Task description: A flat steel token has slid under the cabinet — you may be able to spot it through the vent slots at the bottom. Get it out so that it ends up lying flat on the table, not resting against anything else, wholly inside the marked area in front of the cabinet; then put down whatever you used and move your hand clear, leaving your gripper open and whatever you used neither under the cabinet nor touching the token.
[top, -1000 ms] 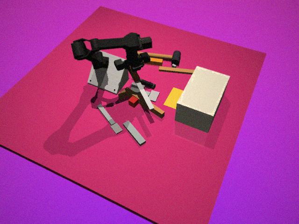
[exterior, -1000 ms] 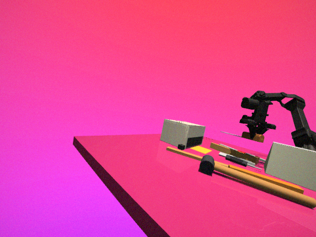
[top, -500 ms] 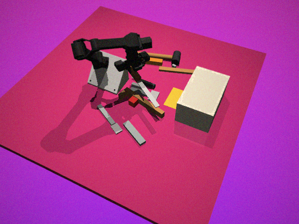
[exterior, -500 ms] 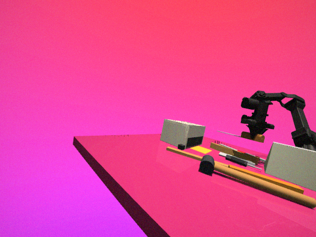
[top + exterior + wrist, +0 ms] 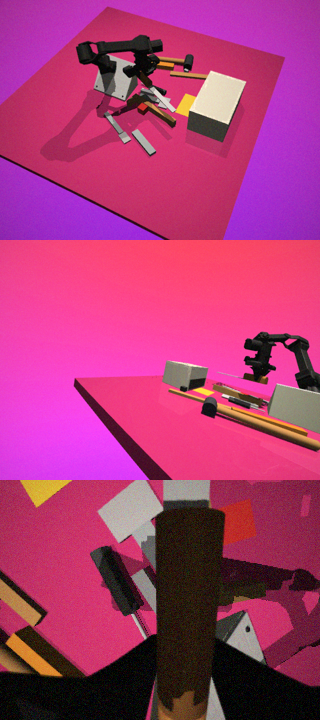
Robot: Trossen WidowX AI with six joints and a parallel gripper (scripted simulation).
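The dark screwdriver lies 13 cm below my gripper tip, 7 cm to the left of it and 2 cm ahead of it. Round my gripper tip: red cube (12 cm below, 10 cm to the right, 4 cm ahead); then orange bar (25 cm to the left, 13 cm below, 2 cm behind); then grey token (44 cm ahead, 14 cm below, 8 cm to the left).
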